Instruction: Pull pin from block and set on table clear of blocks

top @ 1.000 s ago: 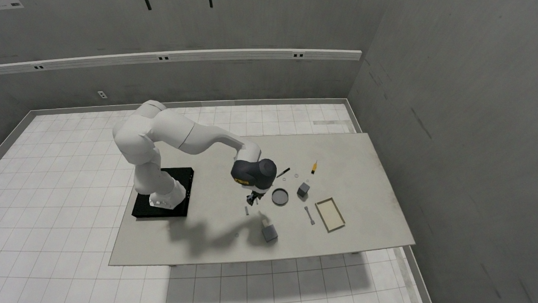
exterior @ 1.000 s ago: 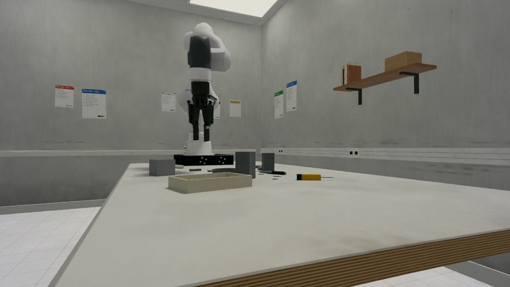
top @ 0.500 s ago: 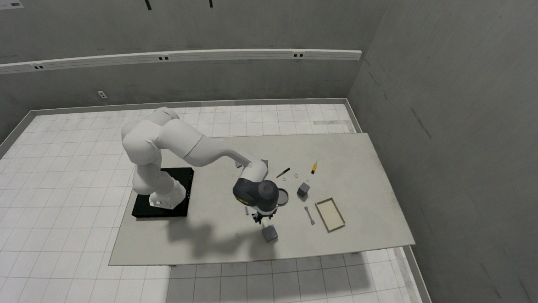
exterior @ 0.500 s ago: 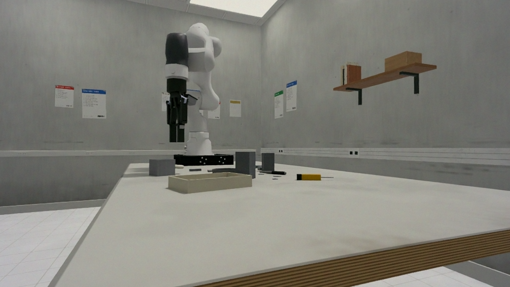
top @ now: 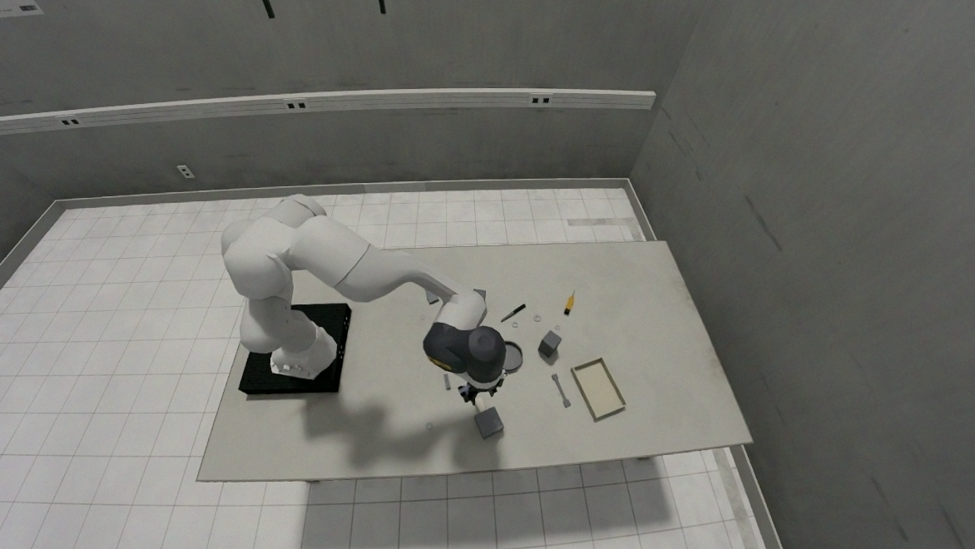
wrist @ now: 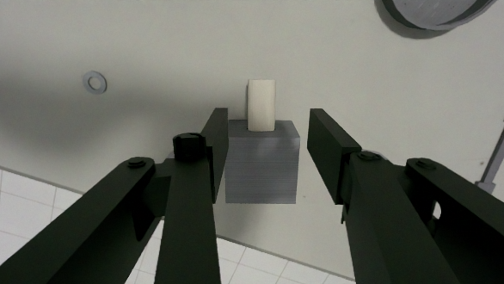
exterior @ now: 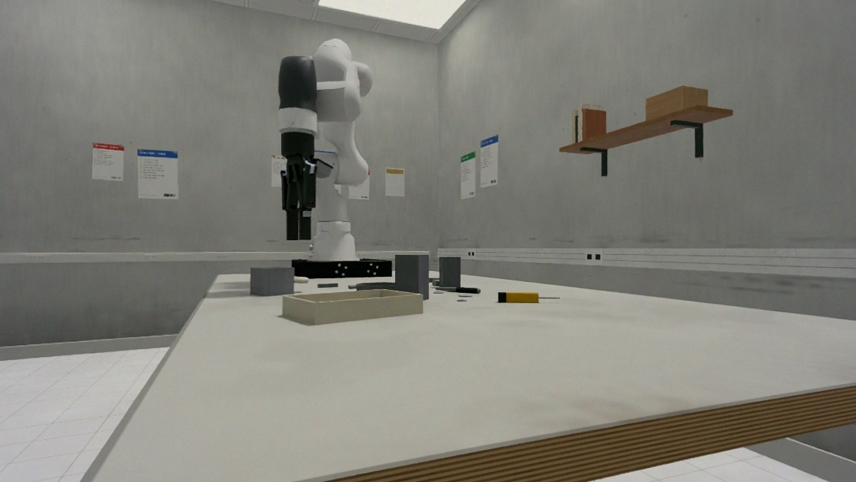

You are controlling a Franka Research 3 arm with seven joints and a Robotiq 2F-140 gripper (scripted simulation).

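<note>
My gripper is now 5 cm past the short rod, 16 cm to the right of it and 15 cm above it. The rest, counted from my hand: wrench 28 cm ahead, 3 cm to the left, 15 cm below; then flat grey bar 11 cm behind, 9 cm to the left, 15 cm below; then round dish 11 cm ahead, 17 cm to the left, 14 cm below.
</note>
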